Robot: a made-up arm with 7 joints.
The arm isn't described. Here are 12 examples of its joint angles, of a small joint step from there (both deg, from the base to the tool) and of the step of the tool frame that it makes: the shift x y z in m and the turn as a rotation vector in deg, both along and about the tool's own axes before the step.
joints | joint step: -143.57 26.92 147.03 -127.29 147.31 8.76 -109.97 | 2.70 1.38 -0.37 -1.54 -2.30 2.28 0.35
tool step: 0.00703 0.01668 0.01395 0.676 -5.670 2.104
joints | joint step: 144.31 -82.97 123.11 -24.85 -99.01 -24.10 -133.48 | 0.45 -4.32 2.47 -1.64 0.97 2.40 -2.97
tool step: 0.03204 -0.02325 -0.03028 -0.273 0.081 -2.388
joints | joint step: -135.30 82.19 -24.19 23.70 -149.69 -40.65 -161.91 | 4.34 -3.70 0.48 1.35 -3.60 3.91 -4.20
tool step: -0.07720 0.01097 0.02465 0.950 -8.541 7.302
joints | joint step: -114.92 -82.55 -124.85 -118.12 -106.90 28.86 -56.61 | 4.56 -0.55 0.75 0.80 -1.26 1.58 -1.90
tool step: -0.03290 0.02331 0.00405 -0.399 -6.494 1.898
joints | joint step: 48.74 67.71 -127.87 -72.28 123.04 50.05 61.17 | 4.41 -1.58 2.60 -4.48 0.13 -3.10 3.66
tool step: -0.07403 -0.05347 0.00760 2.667 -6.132 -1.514
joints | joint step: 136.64 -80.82 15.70 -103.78 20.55 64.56 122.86 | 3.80 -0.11 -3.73 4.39 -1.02 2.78 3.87
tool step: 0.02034 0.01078 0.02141 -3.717 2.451 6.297
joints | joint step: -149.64 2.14 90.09 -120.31 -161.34 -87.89 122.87 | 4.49 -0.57 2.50 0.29 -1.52 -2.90 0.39
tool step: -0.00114 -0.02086 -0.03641 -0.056 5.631 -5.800
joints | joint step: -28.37 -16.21 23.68 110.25 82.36 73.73 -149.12 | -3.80 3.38 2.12 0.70 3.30 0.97 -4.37
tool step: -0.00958 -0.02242 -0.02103 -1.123 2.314 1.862
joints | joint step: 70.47 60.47 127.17 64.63 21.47 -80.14 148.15 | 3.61 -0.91 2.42 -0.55 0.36 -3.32 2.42
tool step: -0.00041 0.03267 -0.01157 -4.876 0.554 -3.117
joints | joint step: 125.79 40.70 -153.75 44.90 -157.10 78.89 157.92 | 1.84 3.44 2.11 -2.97 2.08 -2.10 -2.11
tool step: 0.02507 0.01339 0.06051 -2.387 5.087 0.831
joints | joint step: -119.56 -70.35 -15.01 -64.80 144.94 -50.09 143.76 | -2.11 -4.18 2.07 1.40 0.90 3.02 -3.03
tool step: 0.04034 0.03497 -0.01533 -2.631 1.906 3.964
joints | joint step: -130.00 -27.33 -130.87 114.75 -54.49 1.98 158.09 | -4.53 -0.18 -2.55 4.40 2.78 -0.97 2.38
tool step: 0.02118 0.05263 0.00601 -9.072 5.491 -1.698
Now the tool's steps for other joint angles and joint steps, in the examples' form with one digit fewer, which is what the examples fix.
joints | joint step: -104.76 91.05 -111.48 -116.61 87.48 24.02 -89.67 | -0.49 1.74 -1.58 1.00 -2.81 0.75 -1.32
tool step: -0.0104 -0.0131 0.0149 1.21 -1.81 -0.49
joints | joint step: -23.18 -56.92 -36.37 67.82 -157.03 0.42 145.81 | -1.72 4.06 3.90 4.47 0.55 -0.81 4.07
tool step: -0.0576 -0.0675 0.0214 2.59 -1.69 -8.62
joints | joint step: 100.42 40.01 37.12 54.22 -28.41 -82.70 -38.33 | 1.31 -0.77 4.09 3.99 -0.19 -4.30 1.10
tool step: -0.0136 0.0244 0.0319 -5.10 6.13 -1.49
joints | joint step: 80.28 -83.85 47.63 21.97 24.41 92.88 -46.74 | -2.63 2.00 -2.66 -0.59 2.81 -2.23 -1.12
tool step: 0.0355 -0.0248 0.0023 -0.47 0.52 -0.30
